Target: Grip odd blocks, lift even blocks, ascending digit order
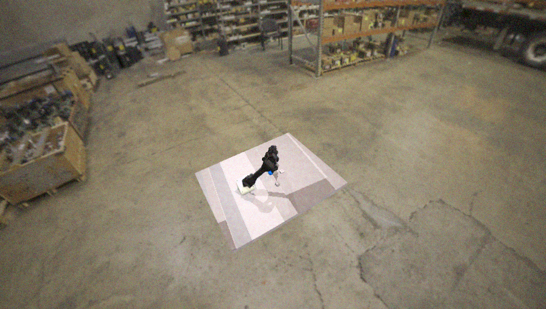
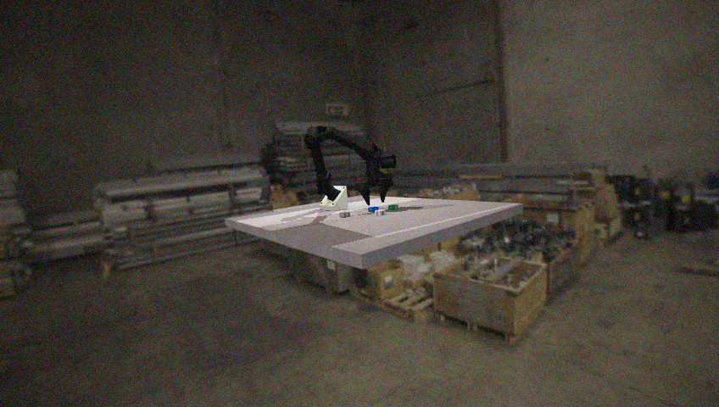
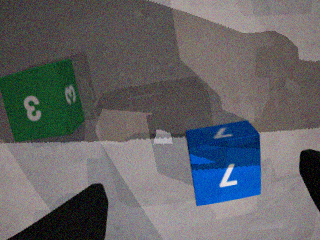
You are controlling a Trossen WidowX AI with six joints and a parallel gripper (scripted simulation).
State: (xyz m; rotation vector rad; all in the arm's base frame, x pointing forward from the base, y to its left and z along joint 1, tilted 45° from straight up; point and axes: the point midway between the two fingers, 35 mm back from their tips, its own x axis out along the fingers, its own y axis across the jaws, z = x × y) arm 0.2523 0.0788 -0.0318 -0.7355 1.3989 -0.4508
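My gripper tip is 10 mm past the blue block, 10 mm to the left of it and 20 mm above it. Also, from my gripper tip: green block 30 mm ahead, 70 mm to the left, 20 mm below; then dark grey block 160 mm to the right, 20 mm below.
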